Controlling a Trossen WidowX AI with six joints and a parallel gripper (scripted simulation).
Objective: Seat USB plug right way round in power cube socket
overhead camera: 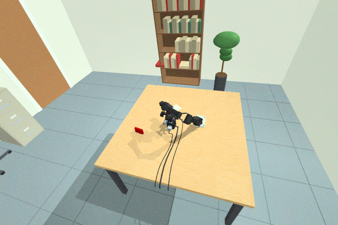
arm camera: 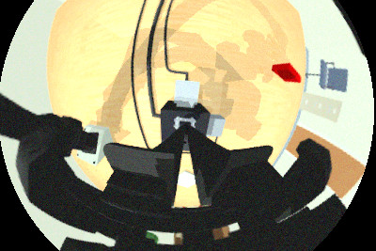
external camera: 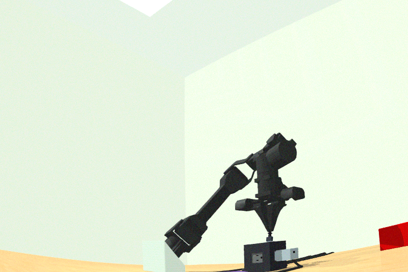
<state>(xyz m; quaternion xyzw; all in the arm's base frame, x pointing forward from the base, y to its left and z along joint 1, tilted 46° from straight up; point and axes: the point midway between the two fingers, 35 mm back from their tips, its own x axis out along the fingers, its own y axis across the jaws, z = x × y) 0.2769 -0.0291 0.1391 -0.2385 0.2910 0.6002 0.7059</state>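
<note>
My gripper tip is now 2 cm above the usb plug. The rest, counted from my gripper tip: red block 32 cm ahead, 10 cm to the left, 8 cm below; white sheet 31 cm to the right, 10 cm below; purple block 36 cm to the right, 11 cm ahead, 9 cm below.
</note>
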